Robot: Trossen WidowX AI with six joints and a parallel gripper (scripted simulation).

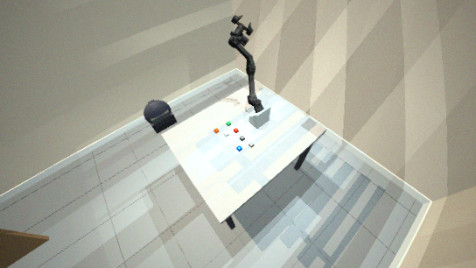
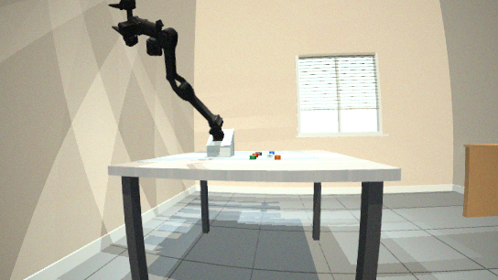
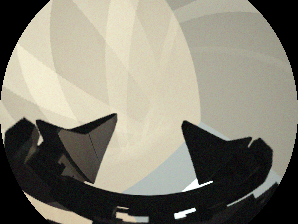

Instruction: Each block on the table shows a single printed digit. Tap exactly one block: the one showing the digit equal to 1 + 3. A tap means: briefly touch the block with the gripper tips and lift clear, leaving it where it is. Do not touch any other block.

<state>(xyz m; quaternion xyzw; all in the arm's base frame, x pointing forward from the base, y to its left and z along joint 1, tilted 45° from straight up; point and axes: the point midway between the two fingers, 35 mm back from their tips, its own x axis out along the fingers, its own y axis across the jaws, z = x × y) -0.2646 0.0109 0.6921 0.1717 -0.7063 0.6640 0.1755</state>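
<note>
Now: gripper tip 61 cm above the black block, 55 cm short of it and 54 cm to the right of it. Also, from my gripper tip: orange block 66 cm ahead, 61 cm below, 34 cm to the left; then red block 61 cm below, 54 cm ahead, 45 cm to the left; then green block 61 cm below, 54 cm ahead, 34 cm to the left.
</note>
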